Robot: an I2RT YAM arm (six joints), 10 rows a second.
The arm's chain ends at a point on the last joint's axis. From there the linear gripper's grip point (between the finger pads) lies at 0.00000 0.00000 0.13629 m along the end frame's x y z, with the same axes.
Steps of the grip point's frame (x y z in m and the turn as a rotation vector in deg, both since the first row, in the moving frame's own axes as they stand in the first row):
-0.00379 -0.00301 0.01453 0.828 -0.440 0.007
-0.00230 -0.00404 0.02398 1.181 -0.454 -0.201
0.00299 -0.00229 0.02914 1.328 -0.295 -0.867
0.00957 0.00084 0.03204 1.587 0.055 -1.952
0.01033 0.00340 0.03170 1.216 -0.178 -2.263
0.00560 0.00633 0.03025 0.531 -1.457 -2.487
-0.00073 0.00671 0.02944 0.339 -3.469 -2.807
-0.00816 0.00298 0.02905 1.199 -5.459 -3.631
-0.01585 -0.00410 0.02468 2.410 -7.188 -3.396
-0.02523 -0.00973 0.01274 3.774 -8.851 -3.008
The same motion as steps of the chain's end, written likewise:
-0.00274 -0.00104 0.01455 0.828 -0.440 0.007
-0.00122 -0.00123 0.02401 1.181 -0.454 -0.201
0.00372 0.00086 0.02918 1.328 -0.295 -0.867
0.00950 0.00462 0.03209 1.587 0.055 -1.952
0.01081 0.00628 0.03173 1.216 -0.178 -2.263
0.00909 0.00752 0.03030 0.531 -1.457 -2.487
0.00753 0.00731 0.02969 0.339 -3.469 -2.807
0.00489 0.00541 0.02970 1.199 -5.459 -3.631
0.00136 0.00111 0.02587 2.410 -7.188 -3.396
-0.00405 -0.00135 0.01466 3.774 -8.851 -3.008

